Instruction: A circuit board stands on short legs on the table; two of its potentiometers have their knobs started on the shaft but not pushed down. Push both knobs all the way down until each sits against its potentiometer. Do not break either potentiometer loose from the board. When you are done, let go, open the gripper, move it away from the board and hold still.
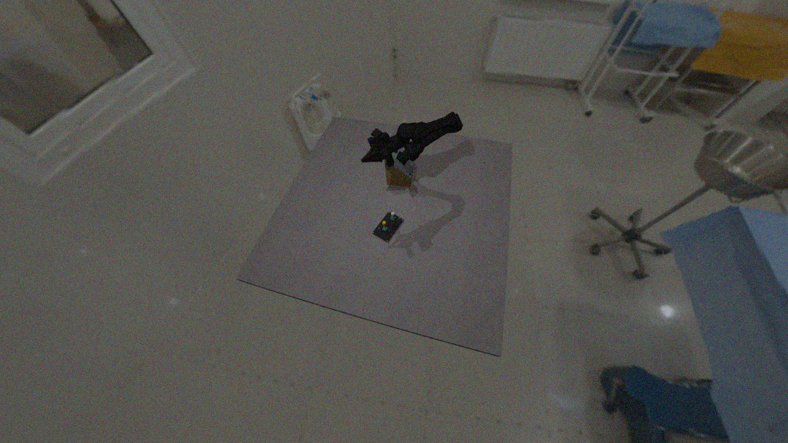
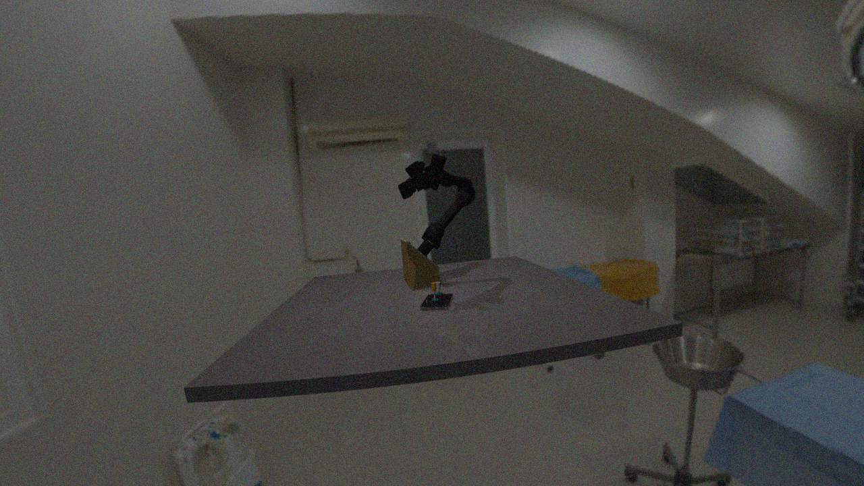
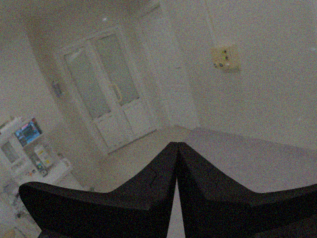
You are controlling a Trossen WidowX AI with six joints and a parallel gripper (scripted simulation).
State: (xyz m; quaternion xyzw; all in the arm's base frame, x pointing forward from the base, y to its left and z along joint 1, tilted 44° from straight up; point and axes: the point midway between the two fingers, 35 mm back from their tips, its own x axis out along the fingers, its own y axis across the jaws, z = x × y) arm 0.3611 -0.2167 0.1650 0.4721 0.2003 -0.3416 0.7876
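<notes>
Right now the potentiometer with grey knob is 3 cm behind my gripper tip, 10 cm to the left of it and 41 cm below it. The rest, counted from my gripper tip: teal potentiometer with orange knob: 5 cm ahead, 8 cm to the left, 40 cm below.
</notes>
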